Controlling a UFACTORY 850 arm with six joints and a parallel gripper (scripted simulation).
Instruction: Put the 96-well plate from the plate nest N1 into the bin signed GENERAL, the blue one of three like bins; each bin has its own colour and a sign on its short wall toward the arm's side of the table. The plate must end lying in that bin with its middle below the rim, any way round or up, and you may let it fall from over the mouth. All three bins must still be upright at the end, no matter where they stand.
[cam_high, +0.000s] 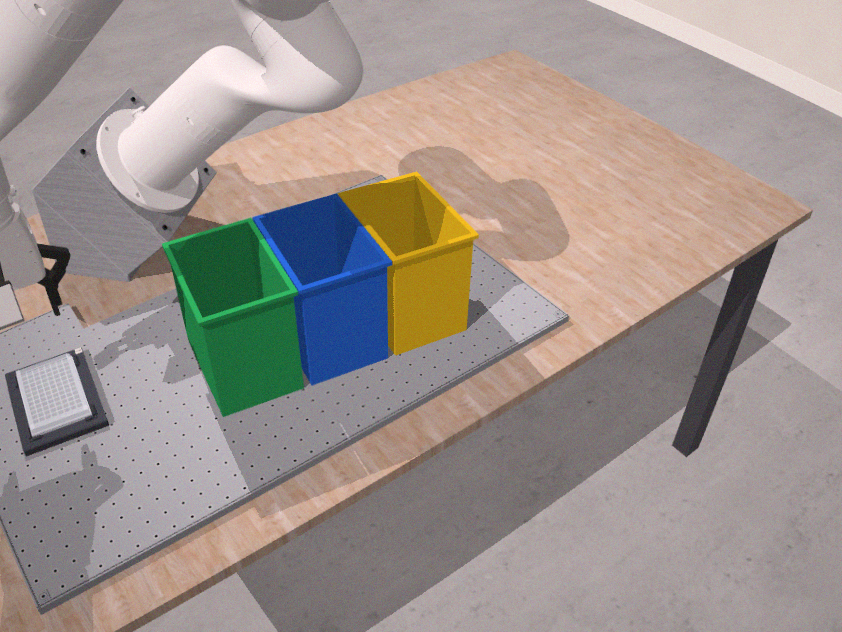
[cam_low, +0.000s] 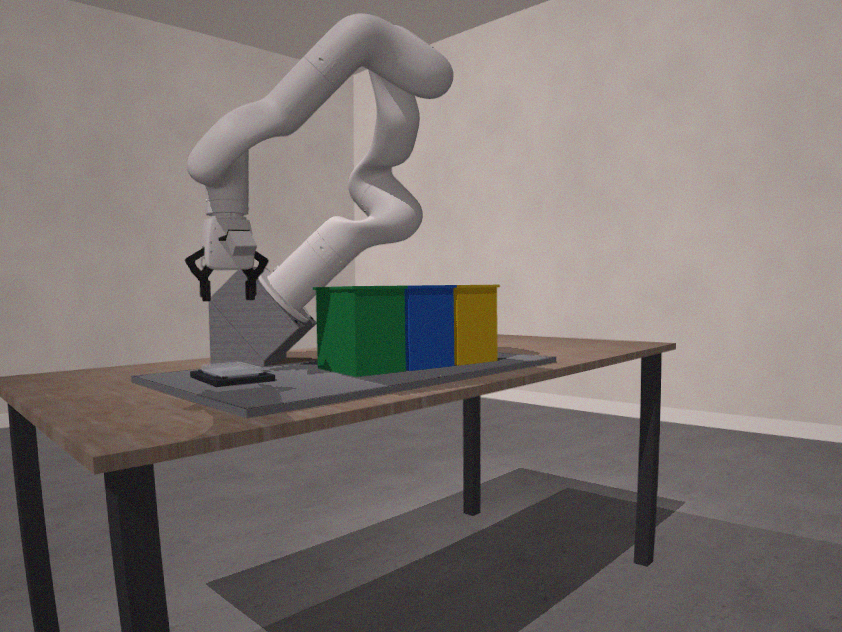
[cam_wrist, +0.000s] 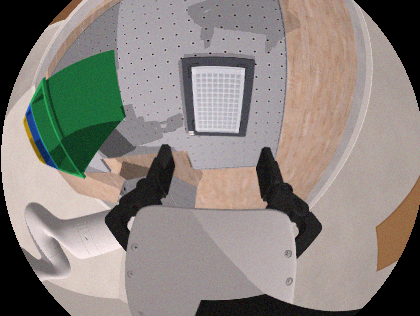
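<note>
Now: hand 150 mm above the white 96-well plate. The rest, counted from my hand: green bin 90 mm ahead, 260 mm to the left, 80 mm below; then dark plate nest 160 mm below; then blue bin 120 mm ahead, 390 mm to the left, 80 mm below.
</note>
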